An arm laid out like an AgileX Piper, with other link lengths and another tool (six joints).
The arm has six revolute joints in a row. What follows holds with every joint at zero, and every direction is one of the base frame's. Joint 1 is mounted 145.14 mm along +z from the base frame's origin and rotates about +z. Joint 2 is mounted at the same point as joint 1 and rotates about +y. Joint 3 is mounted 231.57 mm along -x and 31.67 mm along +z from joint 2 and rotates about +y. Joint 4 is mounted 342.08 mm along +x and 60.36 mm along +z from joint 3 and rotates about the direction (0.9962, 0, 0.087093). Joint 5 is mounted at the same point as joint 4 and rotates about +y. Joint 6 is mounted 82.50 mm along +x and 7.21 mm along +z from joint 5 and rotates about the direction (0.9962, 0, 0.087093). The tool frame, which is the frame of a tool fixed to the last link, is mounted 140.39 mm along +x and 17.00 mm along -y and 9.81 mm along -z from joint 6; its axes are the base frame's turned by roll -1.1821, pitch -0.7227 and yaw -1.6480 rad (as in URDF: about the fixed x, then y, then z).
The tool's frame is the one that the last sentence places.
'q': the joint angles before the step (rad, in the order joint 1, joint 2, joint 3, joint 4, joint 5, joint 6). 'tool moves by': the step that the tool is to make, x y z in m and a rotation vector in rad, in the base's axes. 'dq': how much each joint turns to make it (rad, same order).
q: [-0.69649 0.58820 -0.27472 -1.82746 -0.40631 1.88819]
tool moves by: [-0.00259 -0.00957 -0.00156 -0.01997 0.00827 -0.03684]
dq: [0.00000 0.01047 -0.00091 0.00128 0.04332 -0.01393]
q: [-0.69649 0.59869 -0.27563 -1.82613 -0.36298 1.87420]
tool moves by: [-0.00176 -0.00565 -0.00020 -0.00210 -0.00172 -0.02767]
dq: [0.00002 0.00404 0.00001 0.00535 0.02785 0.00073]
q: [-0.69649 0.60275 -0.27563 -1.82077 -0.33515 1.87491]
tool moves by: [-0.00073 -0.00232 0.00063 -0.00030 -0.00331 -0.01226]
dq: [0.00000 0.00014 -0.00004 0.00458 0.01180 0.00018]
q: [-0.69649 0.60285 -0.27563 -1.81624 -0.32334 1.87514]
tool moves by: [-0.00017 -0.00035 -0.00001 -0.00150 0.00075 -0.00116]
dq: [-0.00001 -0.00002 0.00001 -0.00131 0.00155 0.00000]
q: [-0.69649 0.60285 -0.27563 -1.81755 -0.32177 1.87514]
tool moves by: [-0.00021 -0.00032 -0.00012 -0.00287 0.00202 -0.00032]
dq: [-0.00002 0.00000 -0.00002 -0.00336 0.00116 0.00004]
